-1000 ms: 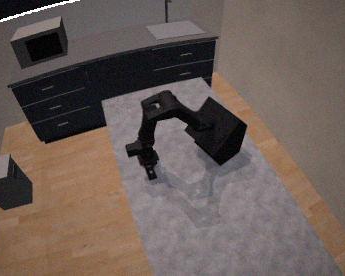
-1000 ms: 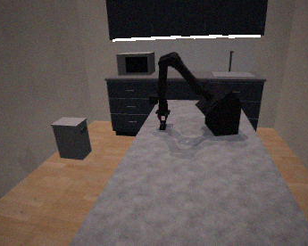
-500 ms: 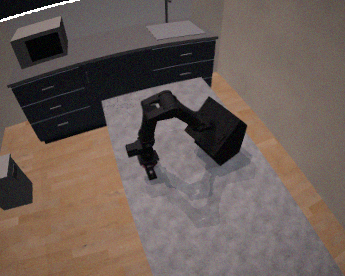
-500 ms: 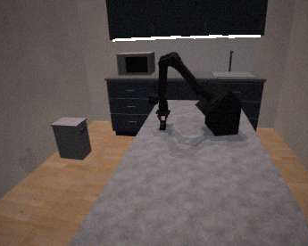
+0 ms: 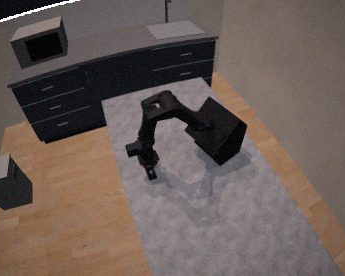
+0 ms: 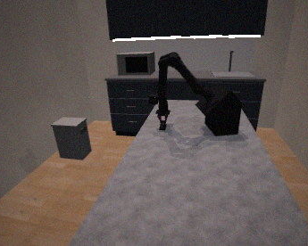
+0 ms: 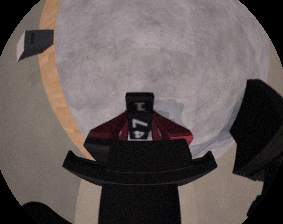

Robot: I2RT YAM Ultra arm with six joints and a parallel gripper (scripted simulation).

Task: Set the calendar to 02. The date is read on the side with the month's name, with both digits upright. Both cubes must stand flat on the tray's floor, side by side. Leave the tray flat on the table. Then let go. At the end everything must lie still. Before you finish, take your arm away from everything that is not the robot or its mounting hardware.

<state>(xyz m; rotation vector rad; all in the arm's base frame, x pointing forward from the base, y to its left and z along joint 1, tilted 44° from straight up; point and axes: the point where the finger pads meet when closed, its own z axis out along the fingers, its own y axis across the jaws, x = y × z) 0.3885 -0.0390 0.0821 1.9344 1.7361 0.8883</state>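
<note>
Now: the dark tray 3 cm below my hand and 2 cm to the left of it. Round my hand: dark calendar cube: 3 cm to the left, 1 cm below.
</note>
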